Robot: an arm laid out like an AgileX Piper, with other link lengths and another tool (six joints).
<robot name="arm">
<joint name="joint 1" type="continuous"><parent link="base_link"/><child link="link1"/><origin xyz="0 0 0.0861" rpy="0 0 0"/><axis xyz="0 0 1"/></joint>
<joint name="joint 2" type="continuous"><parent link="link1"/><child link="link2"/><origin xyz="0 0 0" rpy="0 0 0"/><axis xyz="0 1 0"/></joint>
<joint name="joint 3" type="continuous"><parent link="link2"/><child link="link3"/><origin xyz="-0.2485 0 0.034" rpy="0 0 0"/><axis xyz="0 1 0"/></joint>
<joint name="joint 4" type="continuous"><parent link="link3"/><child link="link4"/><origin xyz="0.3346 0 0.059" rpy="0 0 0"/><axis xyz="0.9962 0 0.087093"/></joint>
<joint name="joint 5" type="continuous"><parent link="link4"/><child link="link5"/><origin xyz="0 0 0" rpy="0 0 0"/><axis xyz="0 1 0"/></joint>
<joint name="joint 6" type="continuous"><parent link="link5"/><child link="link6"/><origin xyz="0.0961 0 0.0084" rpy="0 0 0"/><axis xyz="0.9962 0 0.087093"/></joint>
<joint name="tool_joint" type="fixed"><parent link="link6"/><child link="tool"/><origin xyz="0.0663 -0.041 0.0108" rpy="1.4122 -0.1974 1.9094"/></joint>
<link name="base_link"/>
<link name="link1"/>
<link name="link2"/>
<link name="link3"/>
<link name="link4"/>
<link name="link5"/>
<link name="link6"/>
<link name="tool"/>
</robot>
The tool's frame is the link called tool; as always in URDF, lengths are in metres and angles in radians. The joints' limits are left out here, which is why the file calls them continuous.
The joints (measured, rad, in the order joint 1, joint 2, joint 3, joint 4, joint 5, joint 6), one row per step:
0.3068 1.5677 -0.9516 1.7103 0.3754 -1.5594
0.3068 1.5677 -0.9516 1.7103 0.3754 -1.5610
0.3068 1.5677 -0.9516 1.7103 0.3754 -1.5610
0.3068 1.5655 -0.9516 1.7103 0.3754 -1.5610
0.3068 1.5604 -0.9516 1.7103 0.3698 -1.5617
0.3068 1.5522 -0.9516 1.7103 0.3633 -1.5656
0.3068 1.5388 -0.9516 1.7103 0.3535 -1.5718
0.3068 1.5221 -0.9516 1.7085 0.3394 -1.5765
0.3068 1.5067 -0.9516 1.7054 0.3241 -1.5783
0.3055 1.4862 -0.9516 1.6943 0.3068 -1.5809
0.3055 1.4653 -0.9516 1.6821 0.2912 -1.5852
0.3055 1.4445 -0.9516 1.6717 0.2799 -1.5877
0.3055 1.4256 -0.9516 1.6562 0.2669 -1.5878
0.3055 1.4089 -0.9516 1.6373 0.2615 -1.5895
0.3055 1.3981 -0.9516 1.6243 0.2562 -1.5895
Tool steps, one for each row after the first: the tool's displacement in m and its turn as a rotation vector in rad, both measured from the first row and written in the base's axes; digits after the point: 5 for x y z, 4 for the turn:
0.00003 0.00001 0.00006 -0.0011 -0.0010 0.0007
0.00003 0.00001 0.00006 -0.0011 -0.0010 0.0007
-0.00002 -0.00001 0.00113 -0.0004 -0.0031 0.0007
0.00017 -0.00092 0.00348 -0.0023 -0.0084 -0.0038
0.00036 -0.00200 0.00743 -0.0058 -0.0186 -0.0078
0.00055 -0.00365 0.01391 -0.0109 -0.0352 -0.0137
0.00069 -0.00605 0.02180 -0.0177 -0.0544 -0.0233
0.00075 -0.00868 0.02892 -0.0243 -0.0710 -0.0346
0.00065 -0.01232 0.03844 -0.0374 -0.0953 -0.0452
0.00006 -0.01516 0.04830 -0.0514 -0.1213 -0.0523
-0.00096 -0.01739 0.05818 -0.0605 -0.1457 -0.0575
-0.00196 -0.01989 0.06701 -0.0735 -0.1686 -0.0632
-0.00327 -0.02113 0.07497 -0.0876 -0.1915 -0.0602
-0.00410 -0.02225 0.08006 -0.0974 -0.2060 -0.0602

